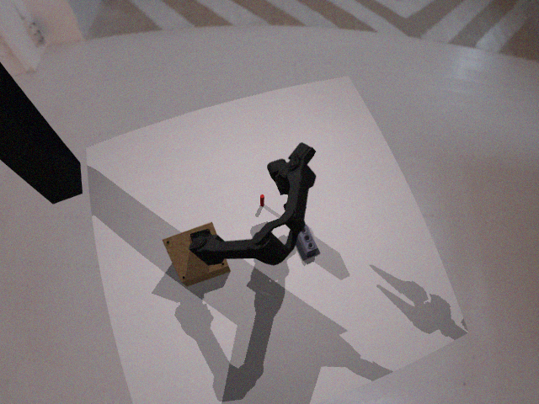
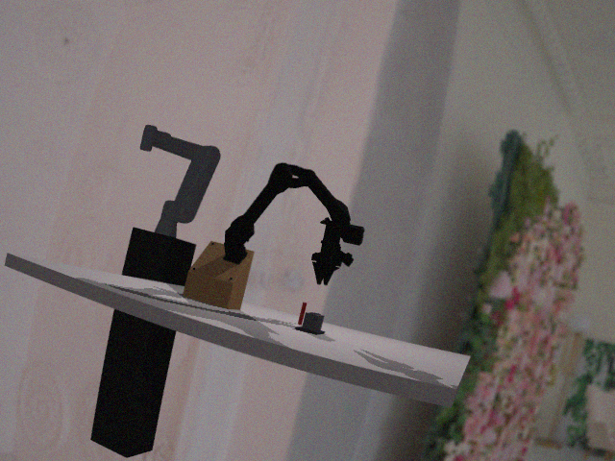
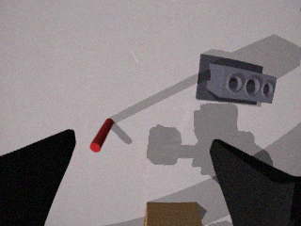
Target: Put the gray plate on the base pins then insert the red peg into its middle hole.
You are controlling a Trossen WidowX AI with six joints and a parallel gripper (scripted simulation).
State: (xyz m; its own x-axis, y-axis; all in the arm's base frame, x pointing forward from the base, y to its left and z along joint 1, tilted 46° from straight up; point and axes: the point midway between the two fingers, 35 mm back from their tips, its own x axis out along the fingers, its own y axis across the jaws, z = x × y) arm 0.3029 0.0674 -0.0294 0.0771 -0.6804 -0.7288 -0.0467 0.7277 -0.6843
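The red peg lies 11 cm below my gripper tip, 6 cm to the left of it and 6 cm behind it. Also, from my gripper tip: dark base (15 cm below, 13 cm to the right, 4 cm ahead); gray plate (14 cm to the right, 11 cm below, 4 cm ahead).
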